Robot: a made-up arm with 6 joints.
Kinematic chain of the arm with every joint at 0, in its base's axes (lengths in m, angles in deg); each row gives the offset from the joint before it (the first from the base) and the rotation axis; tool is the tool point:
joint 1: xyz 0 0 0.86 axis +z
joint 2: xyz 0.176 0 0 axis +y
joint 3: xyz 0 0 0.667 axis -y
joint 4: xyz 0 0 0.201 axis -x
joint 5: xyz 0.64 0 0 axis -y
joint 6: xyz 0.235 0 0 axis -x
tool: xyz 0 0 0
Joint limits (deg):
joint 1: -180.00..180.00
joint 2: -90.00..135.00
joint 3: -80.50..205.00
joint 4: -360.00..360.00
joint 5: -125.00..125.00
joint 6: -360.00..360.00
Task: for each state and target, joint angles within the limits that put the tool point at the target. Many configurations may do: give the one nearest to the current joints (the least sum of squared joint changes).
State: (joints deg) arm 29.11 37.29 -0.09 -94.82 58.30 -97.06
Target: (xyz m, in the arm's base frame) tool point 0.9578 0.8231 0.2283
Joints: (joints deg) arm 48.01 81.99 7.91 -89.86 43.34 -97.06
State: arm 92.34 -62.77 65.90 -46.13 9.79 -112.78
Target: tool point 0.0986 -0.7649 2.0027
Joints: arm 96.62 -61.43 38.75 -46.69 3.26 -112.78
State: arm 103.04 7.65 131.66 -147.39 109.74 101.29
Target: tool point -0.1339 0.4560 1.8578
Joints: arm 117.65 40.00 142.23 -151.11 125.00 101.29
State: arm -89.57 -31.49 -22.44 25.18 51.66 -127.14
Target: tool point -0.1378 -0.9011 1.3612
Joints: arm -103.00 -11.57 -45.10 24.42 44.84 -127.14
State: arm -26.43 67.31 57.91 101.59 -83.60 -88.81
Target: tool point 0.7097 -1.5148 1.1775
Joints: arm -60.08 75.23 66.55 117.34 -42.25 -88.81
